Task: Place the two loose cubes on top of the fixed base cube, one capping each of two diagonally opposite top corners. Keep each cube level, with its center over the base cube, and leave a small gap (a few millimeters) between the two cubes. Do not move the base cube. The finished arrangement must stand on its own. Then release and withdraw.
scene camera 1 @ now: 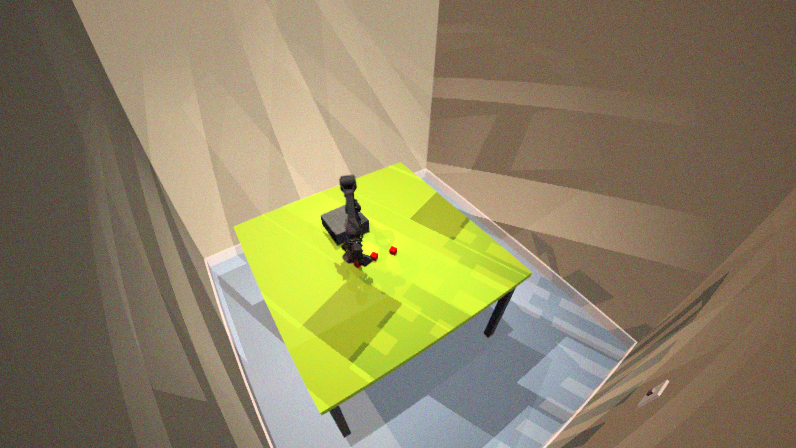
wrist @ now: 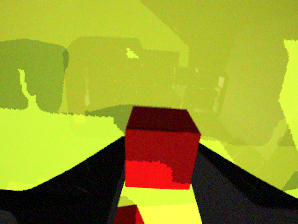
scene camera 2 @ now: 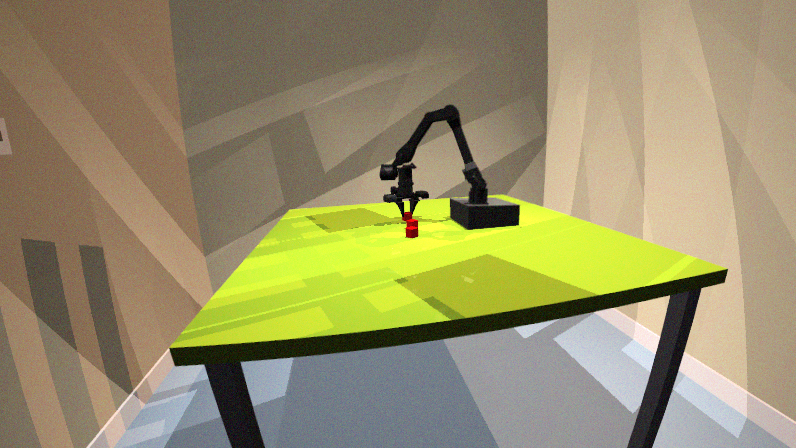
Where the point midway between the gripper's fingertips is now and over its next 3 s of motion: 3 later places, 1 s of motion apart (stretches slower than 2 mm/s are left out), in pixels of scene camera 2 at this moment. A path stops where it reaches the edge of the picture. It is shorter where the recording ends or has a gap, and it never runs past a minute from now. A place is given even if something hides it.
My gripper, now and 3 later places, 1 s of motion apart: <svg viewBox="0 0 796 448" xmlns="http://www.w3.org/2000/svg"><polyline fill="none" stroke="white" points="407,216 406,195 404,200 410,210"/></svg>
